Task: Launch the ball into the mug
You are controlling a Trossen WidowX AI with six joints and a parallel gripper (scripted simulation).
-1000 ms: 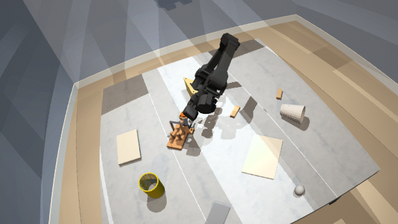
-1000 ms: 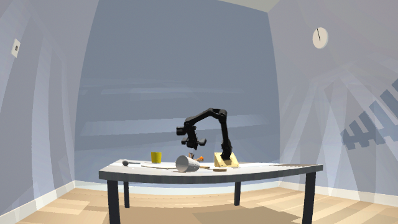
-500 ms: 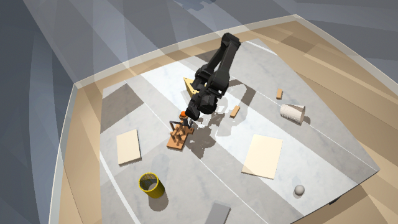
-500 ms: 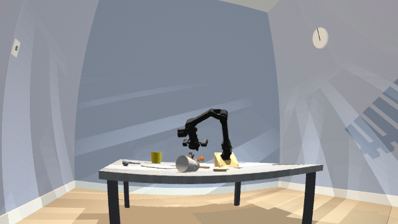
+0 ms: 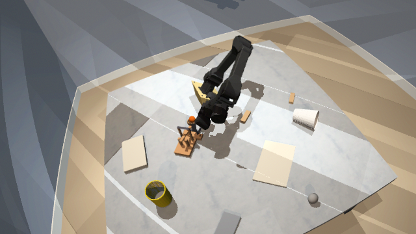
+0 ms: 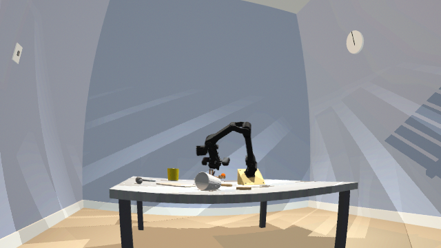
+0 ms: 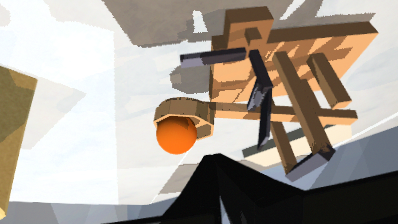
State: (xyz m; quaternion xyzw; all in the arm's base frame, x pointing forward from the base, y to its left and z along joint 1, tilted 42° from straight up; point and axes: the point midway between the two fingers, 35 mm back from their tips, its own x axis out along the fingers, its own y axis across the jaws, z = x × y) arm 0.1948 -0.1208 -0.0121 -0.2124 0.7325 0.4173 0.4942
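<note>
Now: the orange ball 5 cm behind my gripper tip, 4 cm below it and 2 cm to the right of it. From my gripper tip the other things lie so: catapult 5 cm to the right, 5 cm below, 1 cm ahead; then yellow mug 31 cm to the right, 25 cm ahead, 7 cm below; then flat tan board 35 cm ahead, 19 cm to the left, 10 cm below.
</note>
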